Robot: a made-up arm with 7 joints.
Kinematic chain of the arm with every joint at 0, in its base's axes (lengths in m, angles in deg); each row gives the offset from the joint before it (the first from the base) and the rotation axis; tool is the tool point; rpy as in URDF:
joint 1: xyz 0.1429 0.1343 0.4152 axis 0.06 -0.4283 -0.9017
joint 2: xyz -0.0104 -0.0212 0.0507 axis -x
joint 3: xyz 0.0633 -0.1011 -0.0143 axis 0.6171 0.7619 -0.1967
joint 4: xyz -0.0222 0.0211 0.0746 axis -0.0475 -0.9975 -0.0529
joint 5: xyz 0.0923 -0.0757 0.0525 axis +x
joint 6: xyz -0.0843 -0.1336 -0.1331 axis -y
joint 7: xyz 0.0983 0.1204 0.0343 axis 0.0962 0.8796 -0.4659
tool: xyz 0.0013 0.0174 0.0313 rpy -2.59 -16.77 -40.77
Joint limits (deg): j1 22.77..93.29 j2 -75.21..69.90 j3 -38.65..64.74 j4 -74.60..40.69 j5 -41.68..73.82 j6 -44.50..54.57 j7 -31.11..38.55
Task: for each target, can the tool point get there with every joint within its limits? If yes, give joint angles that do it. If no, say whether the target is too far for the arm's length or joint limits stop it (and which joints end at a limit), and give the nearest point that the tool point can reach.
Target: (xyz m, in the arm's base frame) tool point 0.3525 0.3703 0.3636
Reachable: no: joint limits stop it (at a limit: joint 1, joint 2, joint 3, joint 6, joint 7) | nearest point 0.2676 0.2017 0.3235 | short by 0.193 m
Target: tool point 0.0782 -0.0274 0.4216
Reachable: yes | joints 54.44 -40.07 -19.23 -48.40 28.57 34.06 8.55
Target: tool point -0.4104 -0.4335 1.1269
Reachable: no: too far | nearest point -0.0662 -0.0755 0.6921 | short by 0.660 m
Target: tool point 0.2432 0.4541 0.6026
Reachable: no: joint limits stop it (at a limit: joint 1, joint 2, joint 4, joint 5, joint 7) | nearest point 0.2121 0.2341 0.5588 | short by 0.226 m
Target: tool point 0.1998 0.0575 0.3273
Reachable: yes | joints 55.42 -56.00 -12.70 -54.71 6.74 -29.65 3.85
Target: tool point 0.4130 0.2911 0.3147
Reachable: no: joint limits stop it (at a limit: joint 1, joint 2, joint 3, joint 6, joint 7) | nearest point 0.3096 0.1768 0.3014 | short by 0.155 m
